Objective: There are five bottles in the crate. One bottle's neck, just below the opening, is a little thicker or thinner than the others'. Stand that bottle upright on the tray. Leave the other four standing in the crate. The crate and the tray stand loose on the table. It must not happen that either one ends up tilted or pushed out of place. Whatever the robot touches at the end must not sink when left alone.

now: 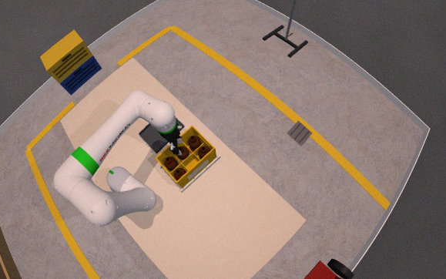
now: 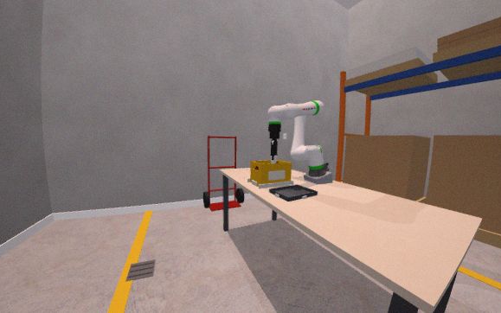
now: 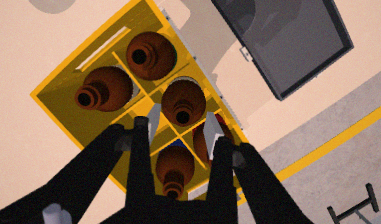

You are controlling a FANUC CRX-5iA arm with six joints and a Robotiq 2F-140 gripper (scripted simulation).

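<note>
Right now the brown bottle is 11 cm below my hand. From my hand the other things lie so: yellow crate (4 cm to the right, 11 cm below); then dark tray (3 cm ahead, 25 cm to the left, 18 cm below).
</note>
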